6 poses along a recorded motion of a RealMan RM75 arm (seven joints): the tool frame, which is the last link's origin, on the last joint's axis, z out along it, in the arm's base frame.
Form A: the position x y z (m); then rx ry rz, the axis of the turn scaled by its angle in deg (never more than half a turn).
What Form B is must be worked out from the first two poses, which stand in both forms.
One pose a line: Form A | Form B
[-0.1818, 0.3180, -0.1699, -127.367, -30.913, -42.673] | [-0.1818, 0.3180, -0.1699, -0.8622, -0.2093, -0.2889, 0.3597]
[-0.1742, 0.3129, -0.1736, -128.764, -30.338, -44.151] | [-0.1742, 0.3129, -0.1736, -0.8661, -0.2041, -0.2970, 0.3464]
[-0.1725, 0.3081, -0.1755, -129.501, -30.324, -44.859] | [-0.1725, 0.3081, -0.1755, -0.8680, -0.2032, -0.3007, 0.3390]
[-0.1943, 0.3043, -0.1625, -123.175, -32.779, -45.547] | [-0.1943, 0.3043, -0.1625, -0.8418, -0.2240, -0.3113, 0.3798]
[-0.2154, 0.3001, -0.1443, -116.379, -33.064, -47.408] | [-0.2154, 0.3001, -0.1443, -0.8115, -0.2306, -0.3306, 0.4231]
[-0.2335, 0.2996, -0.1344, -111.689, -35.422, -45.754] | [-0.2335, 0.2996, -0.1344, -0.7904, -0.2507, -0.3238, 0.4556]
